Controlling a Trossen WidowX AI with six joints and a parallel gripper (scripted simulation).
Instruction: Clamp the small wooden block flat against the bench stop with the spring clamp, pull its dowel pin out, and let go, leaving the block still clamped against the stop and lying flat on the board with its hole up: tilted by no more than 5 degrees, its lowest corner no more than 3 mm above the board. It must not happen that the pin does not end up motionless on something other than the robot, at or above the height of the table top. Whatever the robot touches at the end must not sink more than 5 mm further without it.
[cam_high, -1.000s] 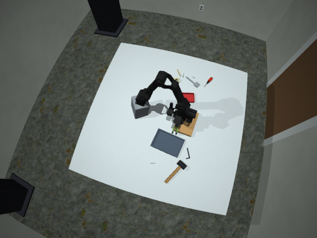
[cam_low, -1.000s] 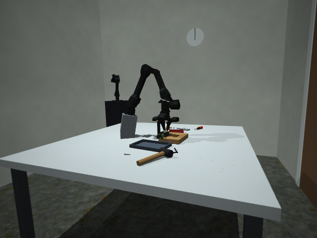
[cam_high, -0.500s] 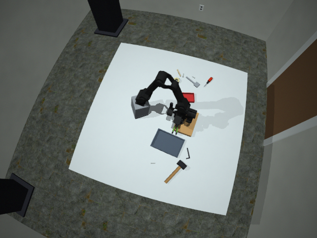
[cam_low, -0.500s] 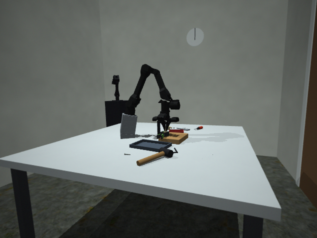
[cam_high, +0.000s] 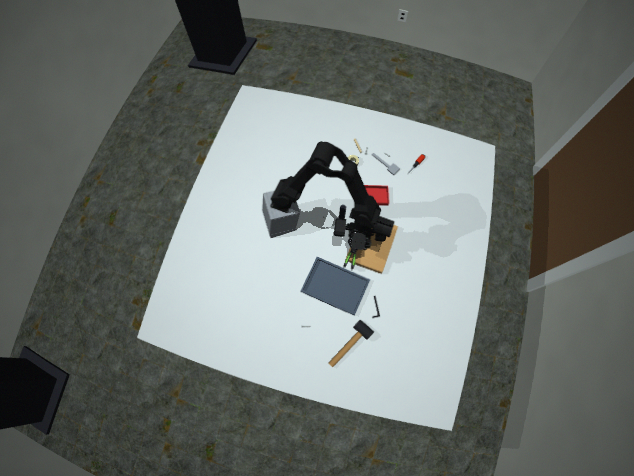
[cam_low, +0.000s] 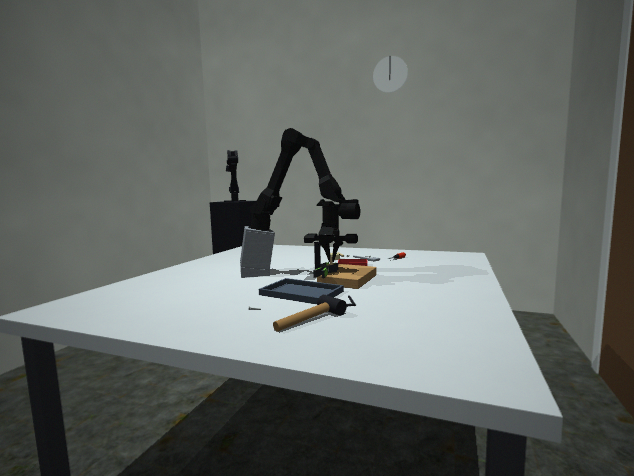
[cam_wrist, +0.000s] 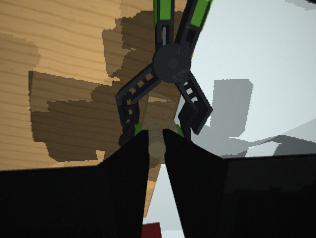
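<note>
My gripper is now 4 cm above the dowel pin. Round my hand: dark tray 2 cm behind, 19 cm to the right, 9 cm below; wooden board 6 cm ahead, 1 cm to the left, 8 cm below; small wooden block 6 cm below.
</note>
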